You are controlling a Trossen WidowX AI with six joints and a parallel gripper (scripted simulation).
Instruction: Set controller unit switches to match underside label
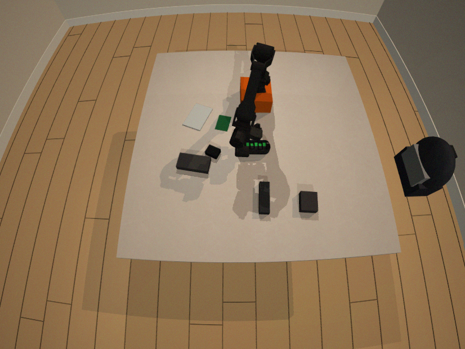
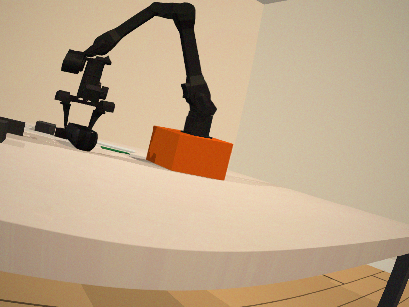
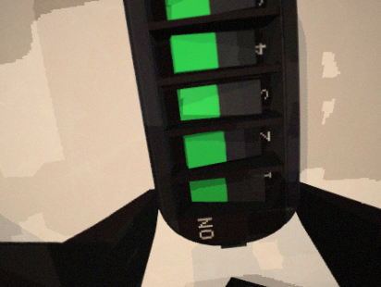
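My gripper tip is now 14 cm to the left of the black cube, 2 cm above it and 1 cm past it. From my gripper tip the other things lie so: black bar: 26 cm ahead, 6 cm to the left, 2 cm below; flat grey box: 24 cm to the right, 4 cm ahead, 2 cm below; green card: 18 cm behind, 7 cm to the right, 3 cm below.
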